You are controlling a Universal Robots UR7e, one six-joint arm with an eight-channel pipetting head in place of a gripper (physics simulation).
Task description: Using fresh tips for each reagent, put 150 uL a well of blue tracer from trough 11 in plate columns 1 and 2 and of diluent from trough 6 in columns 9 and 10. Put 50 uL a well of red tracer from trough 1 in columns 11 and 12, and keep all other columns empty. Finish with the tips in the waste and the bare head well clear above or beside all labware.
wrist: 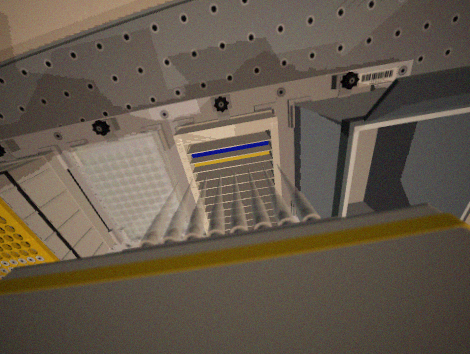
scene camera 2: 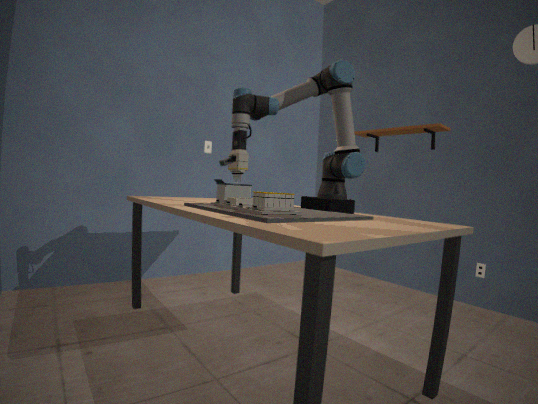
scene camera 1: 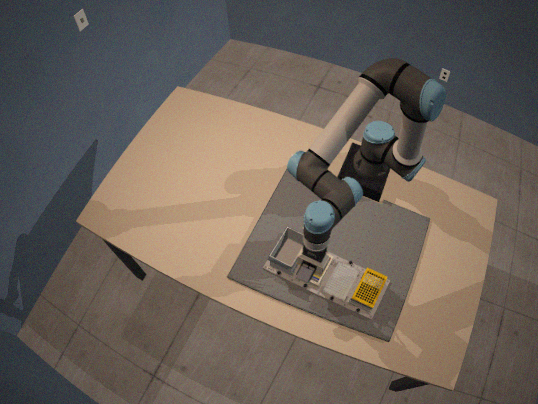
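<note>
My pipetting head (scene camera 1: 314,260) (scene camera 2: 237,170) carries a row of eight clear tips (wrist: 228,200). The tips hang over the trough reservoir (wrist: 185,162), at its far part from the blue strip; no liquid can be made out in them. In the wrist view a blue strip (wrist: 230,149) and a yellow strip (wrist: 231,159) show in the reservoir; the tips cover part of the other troughs, and no red shows. The well plate (scene camera 1: 341,280) (wrist: 122,175) looks pale, its well contents too faint to tell. The yellow tip rack (scene camera 1: 370,287) (scene camera 2: 273,194) (wrist: 47,254) has dark empty holes and some pale tips.
The grey open-topped waste bin (scene camera 2: 234,193) (wrist: 320,160) stands beside the reservoir, on the side away from the plate. Black knobs (wrist: 221,104) (wrist: 101,128) line the carrier's edge. The carrier lies on a dark perforated board (scene camera 1: 390,225) (wrist: 190,75).
</note>
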